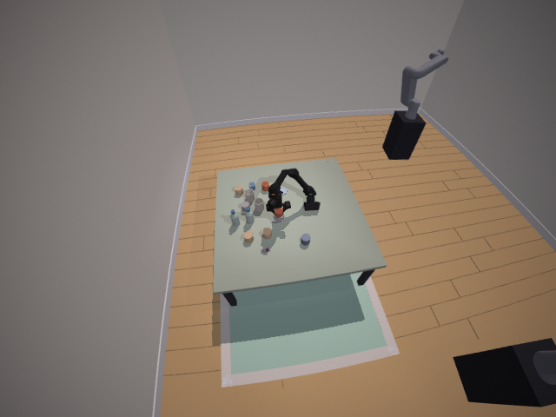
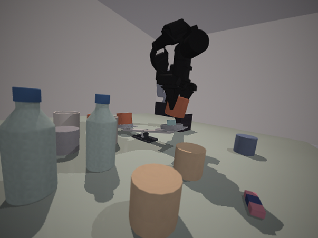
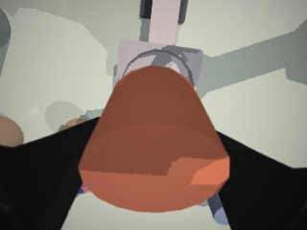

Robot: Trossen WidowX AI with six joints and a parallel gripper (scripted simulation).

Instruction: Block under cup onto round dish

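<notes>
My gripper tip is now 50 mm above the pale teal block and 20 mm to the left of it. From my gripper tip the other things lie so: blue-grey cylinder (210 mm to the left, 200 mm behind, 100 mm below); then balance (140 mm to the right, 120 mm below, 20 mm ahead); then balance beam (140 mm to the right, 100 mm below, 20 mm ahead).
</notes>
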